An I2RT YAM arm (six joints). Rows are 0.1 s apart.
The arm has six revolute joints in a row. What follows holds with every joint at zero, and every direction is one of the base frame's.
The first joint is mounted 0.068 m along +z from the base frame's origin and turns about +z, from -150 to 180 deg.
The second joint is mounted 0.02 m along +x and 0.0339 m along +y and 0.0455 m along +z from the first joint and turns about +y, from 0 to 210 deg.
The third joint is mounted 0.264 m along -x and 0.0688 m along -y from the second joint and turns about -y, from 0 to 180 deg.
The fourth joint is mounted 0.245 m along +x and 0.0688 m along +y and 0.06 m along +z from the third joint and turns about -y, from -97 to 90 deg.
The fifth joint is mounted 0.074 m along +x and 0.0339 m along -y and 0.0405 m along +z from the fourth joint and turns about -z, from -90 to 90 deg.
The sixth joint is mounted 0.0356 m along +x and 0.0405 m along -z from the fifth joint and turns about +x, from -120 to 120 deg.
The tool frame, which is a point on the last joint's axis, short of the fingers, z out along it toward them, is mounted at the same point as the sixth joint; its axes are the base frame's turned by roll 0, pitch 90 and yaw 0 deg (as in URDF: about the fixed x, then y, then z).
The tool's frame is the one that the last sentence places.
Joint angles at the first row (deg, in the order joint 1, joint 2, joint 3, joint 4, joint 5, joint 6):
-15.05, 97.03, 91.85, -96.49, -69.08, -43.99
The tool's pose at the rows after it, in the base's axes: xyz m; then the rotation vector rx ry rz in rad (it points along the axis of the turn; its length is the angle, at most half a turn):
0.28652 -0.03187 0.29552 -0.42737 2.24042 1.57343
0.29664 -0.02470 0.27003 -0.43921 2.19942 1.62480
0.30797 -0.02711 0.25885 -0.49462 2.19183 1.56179
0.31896 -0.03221 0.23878 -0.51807 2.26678 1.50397
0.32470 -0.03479 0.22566 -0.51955 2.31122 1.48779
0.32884 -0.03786 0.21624 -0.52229 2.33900 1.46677
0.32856 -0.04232 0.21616 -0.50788 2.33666 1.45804
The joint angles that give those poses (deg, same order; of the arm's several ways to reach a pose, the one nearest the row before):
-13.06, 98.41, 85.27, -93.54, -71.18, -46.63
-11.35, 100.71, 81.80, -88.12, -73.80, -46.76
-11.33, 102.41, 81.80, -82.96, -72.40, -46.72
-11.68, 105.65, 81.80, -79.85, -68.14, -46.72
-11.84, 107.83, 81.80, -78.63, -66.08, -46.74
-12.14, 109.32, 81.78, -77.30, -64.55, -46.72
-12.91, 109.32, 81.78, -77.12, -64.53, -46.72

